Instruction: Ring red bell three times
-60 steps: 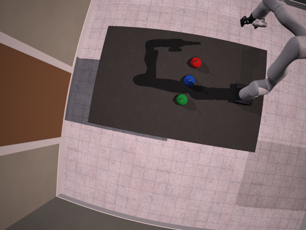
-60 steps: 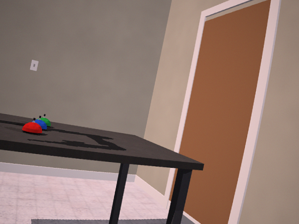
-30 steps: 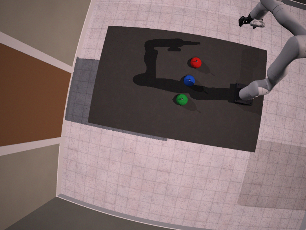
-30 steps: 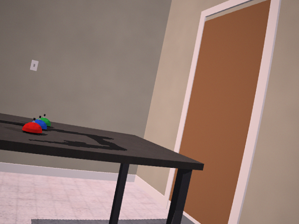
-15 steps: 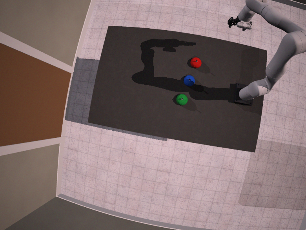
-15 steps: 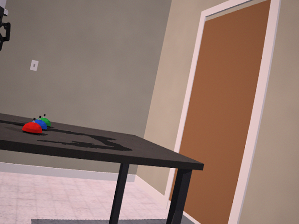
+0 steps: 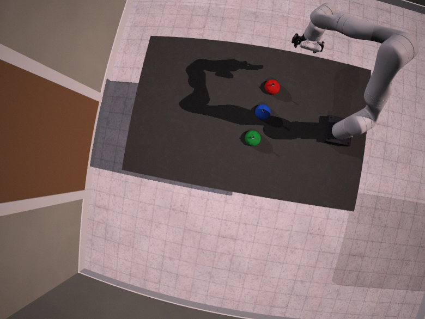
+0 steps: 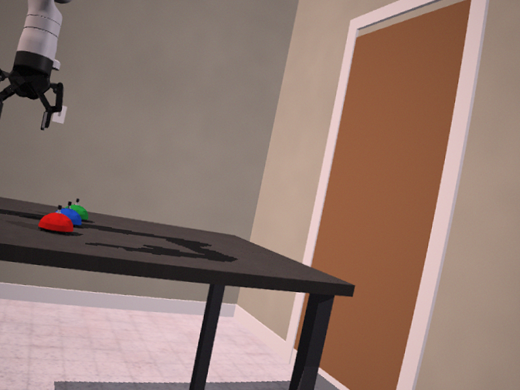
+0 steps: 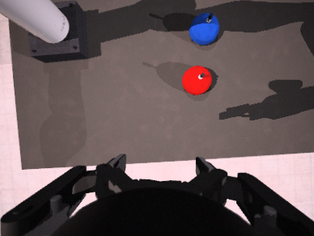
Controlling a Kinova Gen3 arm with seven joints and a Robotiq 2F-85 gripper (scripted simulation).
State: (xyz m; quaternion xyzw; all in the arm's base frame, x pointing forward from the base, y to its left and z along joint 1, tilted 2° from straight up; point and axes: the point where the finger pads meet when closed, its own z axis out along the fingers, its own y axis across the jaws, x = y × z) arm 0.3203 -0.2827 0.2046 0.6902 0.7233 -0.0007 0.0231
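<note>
My gripper is now 90 mm short of the red bell, 170 mm to the right of it and 200 mm above it. Also, from my hand: blue bell 100 mm ahead, 320 mm to the left, 200 mm below; then green bell 110 mm ahead, 470 mm to the left, 200 mm below.
</note>
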